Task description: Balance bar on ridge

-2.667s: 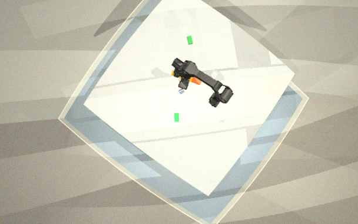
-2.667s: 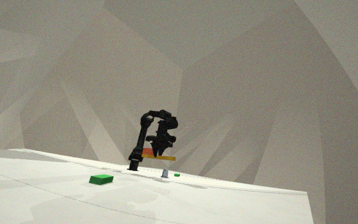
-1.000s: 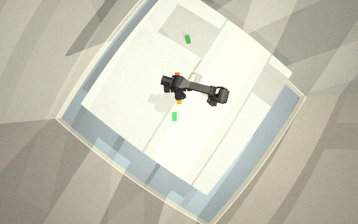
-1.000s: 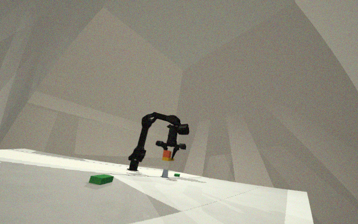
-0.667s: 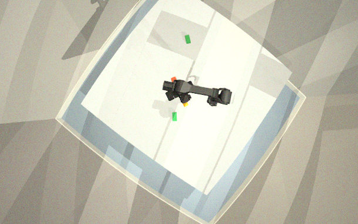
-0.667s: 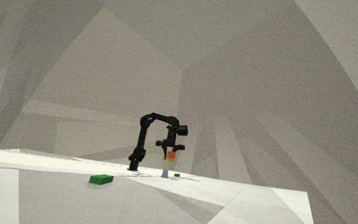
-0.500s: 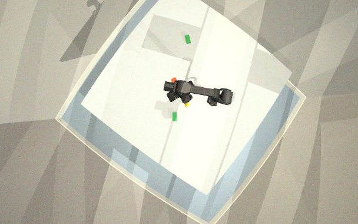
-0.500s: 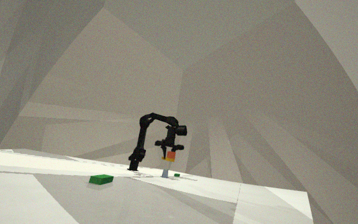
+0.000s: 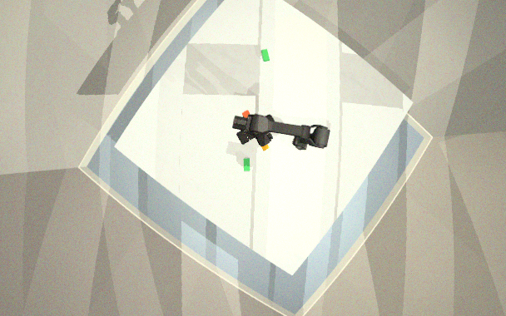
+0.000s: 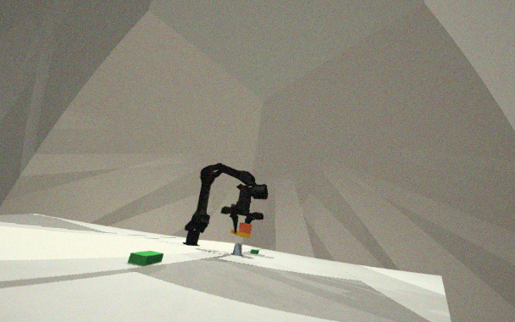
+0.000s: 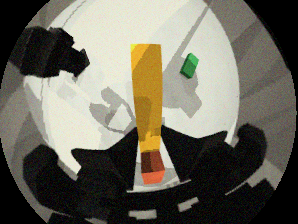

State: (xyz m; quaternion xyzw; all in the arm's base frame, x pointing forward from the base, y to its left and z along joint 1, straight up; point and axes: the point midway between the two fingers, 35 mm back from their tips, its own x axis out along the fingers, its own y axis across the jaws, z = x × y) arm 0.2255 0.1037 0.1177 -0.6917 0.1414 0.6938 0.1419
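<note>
Right now the ridge is 4 cm below my gripper tip, 2 cm ahead of it and 1 cm to the right of it.
</note>
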